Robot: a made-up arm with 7 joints. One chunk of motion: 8 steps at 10 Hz.
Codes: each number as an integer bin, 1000 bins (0 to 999) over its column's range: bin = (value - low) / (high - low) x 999, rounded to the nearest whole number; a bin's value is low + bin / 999 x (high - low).
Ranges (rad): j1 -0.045..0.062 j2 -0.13..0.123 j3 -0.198..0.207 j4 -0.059..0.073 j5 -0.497..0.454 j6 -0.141..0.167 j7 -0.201..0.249
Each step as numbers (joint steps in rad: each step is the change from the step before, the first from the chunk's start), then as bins.
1 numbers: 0.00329 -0.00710 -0.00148 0.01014 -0.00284 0.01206 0.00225
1 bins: 451 485 485 523 519 496 451
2 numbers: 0.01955 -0.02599 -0.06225 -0.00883 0.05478 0.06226 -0.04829
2 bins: 603 411 335 380 580 659 339
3 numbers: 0.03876 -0.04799 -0.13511 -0.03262 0.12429 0.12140 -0.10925
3 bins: 782 324 155 200 653 851 204
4 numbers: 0.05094 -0.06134 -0.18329 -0.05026 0.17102 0.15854 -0.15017
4 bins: 896 271 36 66 702 972 113
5 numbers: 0.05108 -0.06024 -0.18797 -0.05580 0.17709 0.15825 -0.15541
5 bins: 897 275 25 24 708 971 101
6 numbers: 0.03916 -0.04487 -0.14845 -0.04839 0.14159 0.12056 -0.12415
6 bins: 786 336 122 80 671 848 171
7 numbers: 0.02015 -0.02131 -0.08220 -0.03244 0.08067 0.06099 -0.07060
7 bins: 608 429 286 201 607 655 289
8 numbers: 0.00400 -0.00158 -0.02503 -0.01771 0.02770 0.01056 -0.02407
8 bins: 457 507 427 312 551 492 393
